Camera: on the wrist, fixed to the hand. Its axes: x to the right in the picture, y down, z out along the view.
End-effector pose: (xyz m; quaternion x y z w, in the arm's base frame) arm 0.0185 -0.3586 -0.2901 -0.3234 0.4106 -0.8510 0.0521
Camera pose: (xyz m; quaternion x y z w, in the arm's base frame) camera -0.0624 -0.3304 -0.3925 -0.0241 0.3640 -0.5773 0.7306
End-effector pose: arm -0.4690 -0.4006 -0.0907 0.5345 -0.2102 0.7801 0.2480
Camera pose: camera -0.5954 -0.3890 -0.1322 -0.3497 0.4200 -0.6818 0.4863
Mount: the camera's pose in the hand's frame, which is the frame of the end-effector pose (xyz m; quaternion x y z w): 0.0016 0.0708 -0.1132 0.1623 -0.1148 0.6994 0.6865
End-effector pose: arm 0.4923 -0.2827 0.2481 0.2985 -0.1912 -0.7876 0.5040
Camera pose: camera 0.6150 -0.3138 0.2055 0.0626 -0.5257 -0.1914 0.8265
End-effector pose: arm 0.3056 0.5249 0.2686 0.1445 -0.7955 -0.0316 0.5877
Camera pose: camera 0.3984 0.6057 0.3204 -0.3654 -0.7198 0.5019 0.3108
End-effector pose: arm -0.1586 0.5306 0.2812 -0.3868 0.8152 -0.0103 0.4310
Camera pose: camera -0.2836 0.5433 0.3264 0.3734 0.7790 0.2065 0.4594
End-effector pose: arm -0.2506 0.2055 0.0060 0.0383 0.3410 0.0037 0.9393
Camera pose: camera -0.3206 0.2840 -0.0763 0.4177 0.1001 0.5997 0.6752
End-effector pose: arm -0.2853 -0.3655 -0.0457 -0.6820 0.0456 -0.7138 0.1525
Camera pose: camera -0.3861 -0.4493 -0.0709 -0.4935 0.3750 -0.3125 0.7199
